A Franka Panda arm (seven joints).
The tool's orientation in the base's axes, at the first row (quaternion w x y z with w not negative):
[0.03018 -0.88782 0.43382 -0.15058]
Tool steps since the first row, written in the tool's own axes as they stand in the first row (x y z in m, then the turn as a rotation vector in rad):
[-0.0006 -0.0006 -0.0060 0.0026 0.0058 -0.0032]
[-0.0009 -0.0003 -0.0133 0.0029 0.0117 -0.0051]
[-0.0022 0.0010 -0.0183 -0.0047 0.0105 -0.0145]
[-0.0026 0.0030 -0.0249 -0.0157 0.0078 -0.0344]
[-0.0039 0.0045 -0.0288 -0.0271 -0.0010 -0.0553]
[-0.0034 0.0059 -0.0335 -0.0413 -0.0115 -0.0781]
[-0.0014 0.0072 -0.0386 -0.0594 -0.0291 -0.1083]
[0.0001 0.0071 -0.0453 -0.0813 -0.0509 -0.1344]
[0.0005 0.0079 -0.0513 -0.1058 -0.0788 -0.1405]
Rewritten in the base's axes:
[-0.0017 0.0013 0.0057 -0.0039 -0.0054 0.0026]
[-0.0042 0.0019 0.0125 -0.0087 -0.0091 0.0034]
[-0.0074 0.0025 0.0167 -0.0150 -0.0017 0.0107]
[-0.0111 0.0021 0.0225 -0.0251 0.0100 0.0276]
[-0.0141 0.0025 0.0257 -0.0311 0.0260 0.0463]
[-0.0163 0.0016 0.0300 -0.0381 0.0454 0.0666]
[-0.0176 -0.0004 0.0351 -0.0440 0.0727 0.0942]
[-0.0186 -0.0010 0.0419 -0.0477 0.1054 0.1178]
[-0.0208 -0.0013 0.0475 -0.0424 0.1423 0.1229]

